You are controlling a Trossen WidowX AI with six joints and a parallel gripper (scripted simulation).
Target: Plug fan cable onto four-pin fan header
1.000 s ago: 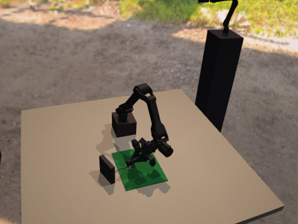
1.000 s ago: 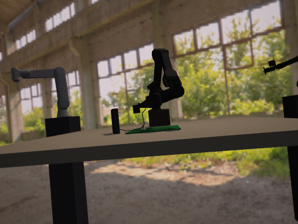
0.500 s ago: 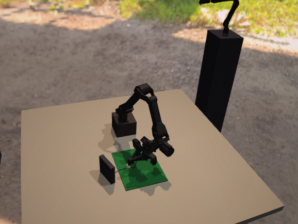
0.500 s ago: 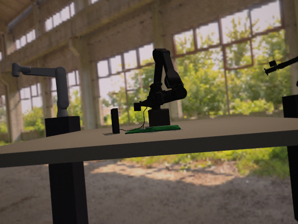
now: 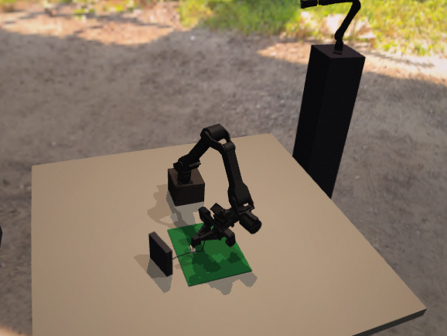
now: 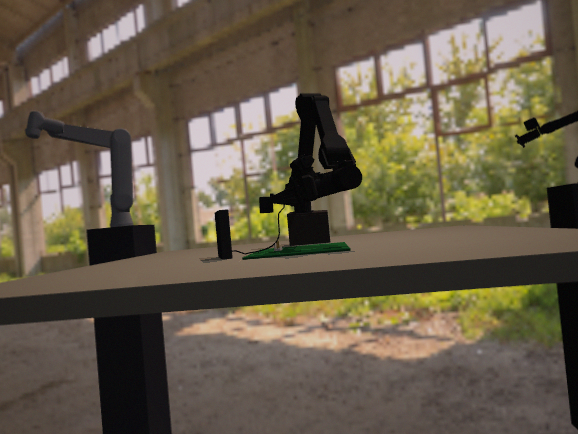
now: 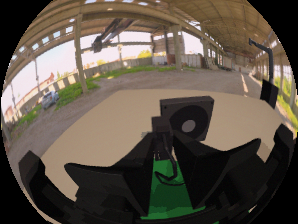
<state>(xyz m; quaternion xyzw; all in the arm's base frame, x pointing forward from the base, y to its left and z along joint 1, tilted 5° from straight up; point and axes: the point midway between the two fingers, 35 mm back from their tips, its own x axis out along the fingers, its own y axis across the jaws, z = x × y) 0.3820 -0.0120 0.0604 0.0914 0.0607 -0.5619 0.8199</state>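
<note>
Now: the pale header key 70 mm behind my gripper tip and 120 mm below it. Also, from my gripper tip: pale fan header: 70 mm behind, 130 mm below; black fan: 30 mm behind, 120 mm to the right, 70 mm below; black plug: 10 mm to the right, 10 mm below.
</note>
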